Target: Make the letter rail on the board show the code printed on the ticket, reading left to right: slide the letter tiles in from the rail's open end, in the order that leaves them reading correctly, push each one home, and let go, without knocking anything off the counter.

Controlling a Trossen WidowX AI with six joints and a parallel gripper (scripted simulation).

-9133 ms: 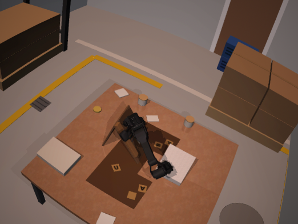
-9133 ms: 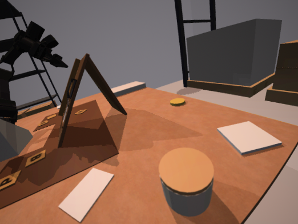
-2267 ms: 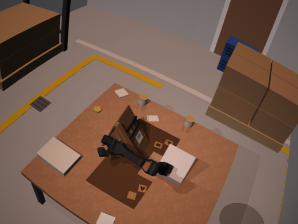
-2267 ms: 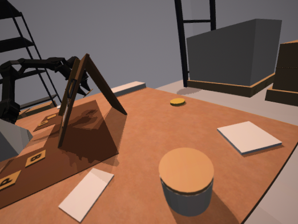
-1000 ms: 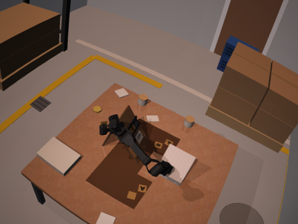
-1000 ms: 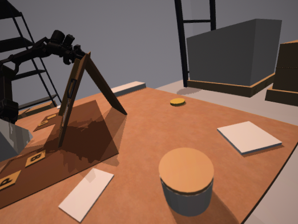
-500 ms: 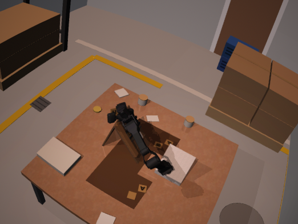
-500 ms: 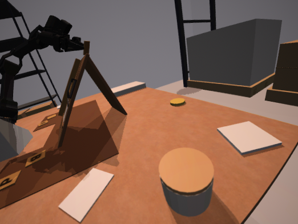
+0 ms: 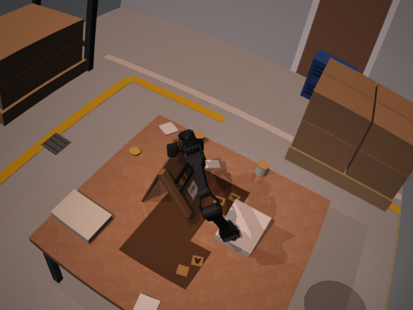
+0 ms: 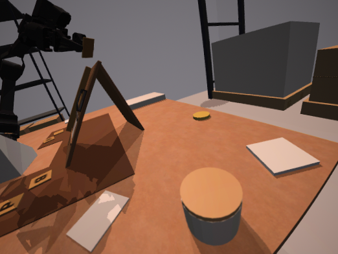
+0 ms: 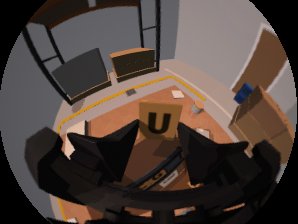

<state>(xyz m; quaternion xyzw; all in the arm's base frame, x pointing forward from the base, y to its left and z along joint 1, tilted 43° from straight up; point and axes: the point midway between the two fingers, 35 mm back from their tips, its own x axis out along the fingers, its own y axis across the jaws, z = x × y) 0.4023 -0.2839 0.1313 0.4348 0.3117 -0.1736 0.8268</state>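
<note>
The white ticket is 23 cm below my gripper tip, 14 cm behind it and 1 cm to the left of it. Also, from my gripper tip: dark mat 33 cm below, 23 cm behind, 12 cm to the left; yellow disc 33 cm ahead, 32 cm below, 11 cm to the right; white card 33 cm below, 32 cm to the right, 10 cm behind.
</note>
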